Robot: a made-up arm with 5 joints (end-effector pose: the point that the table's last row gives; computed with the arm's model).
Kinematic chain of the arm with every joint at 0, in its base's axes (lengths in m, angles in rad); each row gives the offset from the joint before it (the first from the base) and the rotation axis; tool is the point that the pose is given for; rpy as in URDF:
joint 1: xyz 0.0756 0 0.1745 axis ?
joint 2: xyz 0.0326 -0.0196 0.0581 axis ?
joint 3: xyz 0.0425 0 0.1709 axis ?
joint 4: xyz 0.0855 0 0.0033 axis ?
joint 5: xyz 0.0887 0.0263 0 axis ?
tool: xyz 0 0 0 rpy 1.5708 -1.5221 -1.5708
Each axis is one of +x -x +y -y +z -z.
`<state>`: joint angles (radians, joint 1 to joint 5).
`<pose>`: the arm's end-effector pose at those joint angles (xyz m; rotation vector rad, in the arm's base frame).
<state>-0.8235 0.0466 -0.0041 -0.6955 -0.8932</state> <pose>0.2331 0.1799 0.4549 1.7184 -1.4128 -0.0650</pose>
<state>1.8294 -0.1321 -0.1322 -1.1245 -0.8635</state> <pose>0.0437 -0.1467 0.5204 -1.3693 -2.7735 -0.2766</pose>
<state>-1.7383 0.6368 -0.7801 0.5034 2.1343</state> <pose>0.0130 0.3297 0.3290 0.2643 1.5065 -2.0829</pose>
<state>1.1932 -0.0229 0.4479 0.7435 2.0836</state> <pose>0.1501 -0.1696 0.2906 -0.4139 0.0179 0.8300</pose>
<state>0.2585 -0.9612 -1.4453 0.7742 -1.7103</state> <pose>-0.0718 0.0459 0.5087 -2.1189 2.2734 -0.0809</pose>
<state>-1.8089 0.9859 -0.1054 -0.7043 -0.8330</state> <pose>-0.0118 0.3316 0.2121 1.4020 -0.3216 0.7679</pose>
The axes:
joint 1: -z
joint 2: +y
joint 3: +y
joint 4: +y
joint 5: -x

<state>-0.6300 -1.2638 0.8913 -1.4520 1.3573</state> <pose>0.0221 -0.0307 0.4448 0.9924 2.8118 0.3135</pose>
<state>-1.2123 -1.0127 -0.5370 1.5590 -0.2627</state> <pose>0.0684 -0.0001 0.4439 1.1083 -1.1618 0.7056</pose>
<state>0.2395 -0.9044 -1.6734 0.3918 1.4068</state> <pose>-0.1178 0.0541 0.4870 1.8529 1.8039 0.4359</pose>
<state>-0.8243 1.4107 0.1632 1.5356 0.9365</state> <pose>0.1538 0.0945 0.1295 0.0541 1.7033 1.3291</pose>
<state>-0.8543 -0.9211 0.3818 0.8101 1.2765</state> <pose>0.1227 0.0643 0.3928 -0.2840 -1.5028 1.7360</pose>
